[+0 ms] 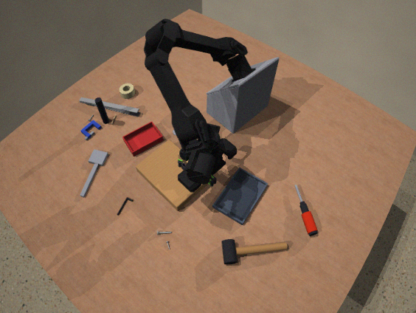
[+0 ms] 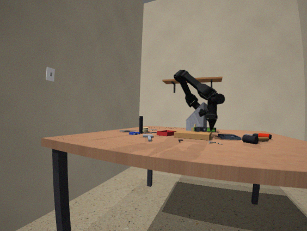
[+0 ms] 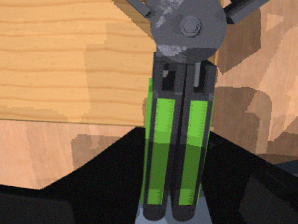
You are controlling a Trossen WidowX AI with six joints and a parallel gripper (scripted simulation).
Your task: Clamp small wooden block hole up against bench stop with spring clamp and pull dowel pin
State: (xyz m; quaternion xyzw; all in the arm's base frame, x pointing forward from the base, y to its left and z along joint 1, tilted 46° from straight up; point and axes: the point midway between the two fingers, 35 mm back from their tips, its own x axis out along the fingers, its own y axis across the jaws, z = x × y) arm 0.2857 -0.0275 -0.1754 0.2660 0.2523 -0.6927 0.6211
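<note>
Now: hand 10 cm to the left of the dowel pin and 2 cm above it. From my hand the other things lie so: small wooden block 10 cm to the right, 4 cm below; then wooden board 10 cm to the right, 6 cm below, 5 cm ahead; then bench stop 10 cm to the right, 4 cm below, 2 cm behind.
</note>
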